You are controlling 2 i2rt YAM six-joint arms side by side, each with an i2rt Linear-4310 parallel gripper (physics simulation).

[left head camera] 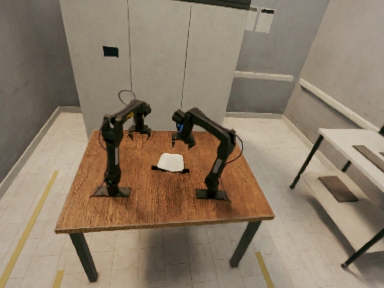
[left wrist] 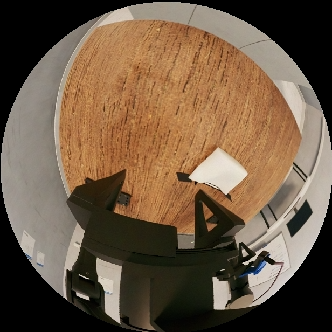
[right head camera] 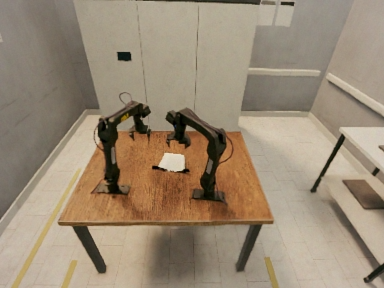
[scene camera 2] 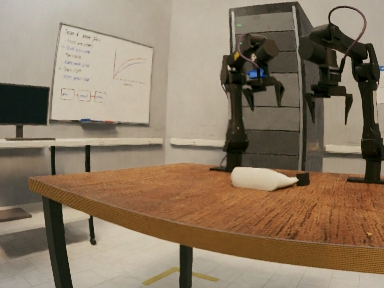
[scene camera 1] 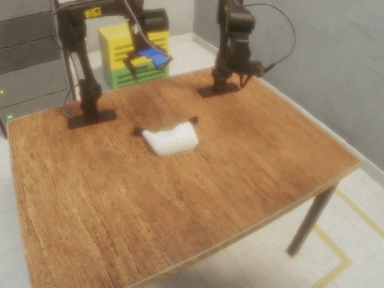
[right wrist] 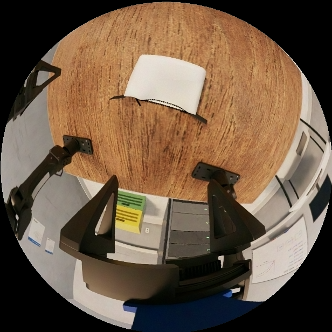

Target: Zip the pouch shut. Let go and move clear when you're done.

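Observation:
A white pouch [left head camera: 171,162] [right head camera: 173,162] [scene camera 1: 172,139] [scene camera 2: 260,179] [left wrist: 220,171] [right wrist: 167,77] lies flat on the table, with black tabs at both ends of its zip edge. In the right wrist view, dark zip teeth [right wrist: 162,103] border a narrow, bowed gap, and a small dark piece sits near the left end. My left gripper [left head camera: 140,136] [right head camera: 140,136] [scene camera 2: 330,120] [left wrist: 163,183] is open and empty above the table, apart from the pouch. My right gripper [left head camera: 182,145] [right head camera: 178,145] [scene camera 2: 265,107] [right wrist: 165,181] is open and empty, also raised and apart from it.
The wooden table [left head camera: 150,205] [scene camera 1: 100,200] carries both arm bases, one on each side of the pouch in the head views. Grey cabinets [left head camera: 157,65] stand behind it there. A white side table [left head camera: 350,142] stands at the right. Yellow and green crates [scene camera 1: 117,52] stand beyond the table in scene camera 1.

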